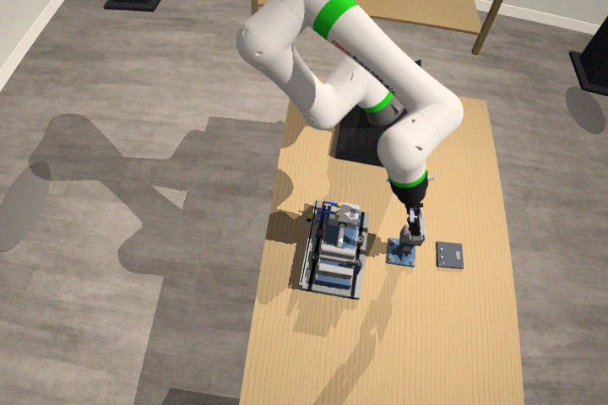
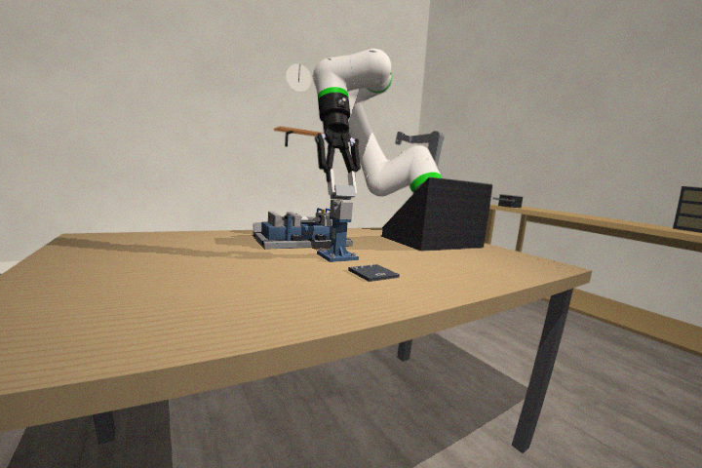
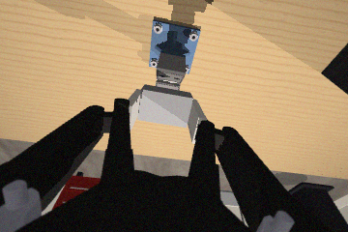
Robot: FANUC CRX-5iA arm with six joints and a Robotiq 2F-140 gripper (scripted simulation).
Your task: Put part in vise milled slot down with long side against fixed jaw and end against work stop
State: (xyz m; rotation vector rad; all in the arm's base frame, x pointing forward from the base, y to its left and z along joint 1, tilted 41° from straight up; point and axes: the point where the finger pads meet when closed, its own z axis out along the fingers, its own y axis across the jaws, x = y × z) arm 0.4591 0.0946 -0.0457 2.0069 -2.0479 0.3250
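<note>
Now: hand 30 mm above the part and 10 mm to the right of it. From my hand the other things lie so: white cylinder rod (210 mm to the right, 130 mm below, 10 mm ahead); V-block post (150 mm below, 10 mm to the left); work stop (160 mm to the right, 120 mm below, 100 mm ahead).
</note>
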